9 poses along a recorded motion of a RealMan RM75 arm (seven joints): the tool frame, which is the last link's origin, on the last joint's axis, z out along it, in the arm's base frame.
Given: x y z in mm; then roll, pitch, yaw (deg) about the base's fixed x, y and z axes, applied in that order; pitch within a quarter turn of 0, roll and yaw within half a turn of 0.
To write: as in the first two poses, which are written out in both.
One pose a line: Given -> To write
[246.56, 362.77, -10.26, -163.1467, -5.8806, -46.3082] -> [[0.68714, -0.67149, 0.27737, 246.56], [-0.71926, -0.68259, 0.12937, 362.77], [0.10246, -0.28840, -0.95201, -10.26], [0, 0, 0, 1]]
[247.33, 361.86, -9.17, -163.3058, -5.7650, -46.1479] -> [[0.68930, -0.67075, 0.27381, 247.33], [-0.71748, -0.68441, 0.12963, 361.86], [0.10045, -0.28581, -0.95301, -9.17], [0, 0, 0, 1]]
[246.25, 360.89, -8.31, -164.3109, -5.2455, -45.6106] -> [[0.69660, -0.67068, 0.25481, 246.25], [-0.71161, -0.69114, 0.12627, 360.89], [0.09142, -0.26928, -0.95871, -8.31], [0, 0, 0, 1]]
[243.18, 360.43, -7.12, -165.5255, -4.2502, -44.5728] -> [[0.71040, -0.66634, 0.22654, 243.18], [-0.69988, -0.70275, 0.12769, 360.43], [0.07411, -0.24926, -0.96560, -7.12], [0, 0, 0, 1]]
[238.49, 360.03, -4.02, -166.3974, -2.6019, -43.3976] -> [[0.72585, -0.66003, 0.19365, 238.49], [-0.68635, -0.71356, 0.14057, 360.03], [0.04540, -0.23494, -0.97095, -4.02], [0, 0, 0, 1]]
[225.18, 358.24, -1.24, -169.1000, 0.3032, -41.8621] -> [[0.74474, -0.65605, 0.12232, 225.18], [-0.66733, -0.73065, 0.14430, 358.24], [-0.00529, -0.18909, -0.98194, -1.24], [0, 0, 0, 1]]
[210.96, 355.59, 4.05, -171.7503, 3.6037, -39.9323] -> [[0.76529, -0.64216, 0.04440, 210.96], [-0.64061, -0.75308, 0.14995, 355.59], [-0.06285, -0.14320, -0.98770, 4.05], [0, 0, 0, 1]]
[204.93, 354.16, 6.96, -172.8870, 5.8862, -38.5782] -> [[0.77764, -0.62871, -0.00234, 204.93], [-0.62029, -0.76782, 0.16026, 354.16], [-0.10255, -0.12317, -0.98707, 6.96], [0, 0, 0, 1]]
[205.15, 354.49, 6.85, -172.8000, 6.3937, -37.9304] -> [[0.78385, -0.62087, -0.01010, 205.15], [-0.61088, -0.77396, 0.16677, 354.49], [-0.11136, -0.12455, -0.98594, 6.85], [0, 0, 0, 1]]
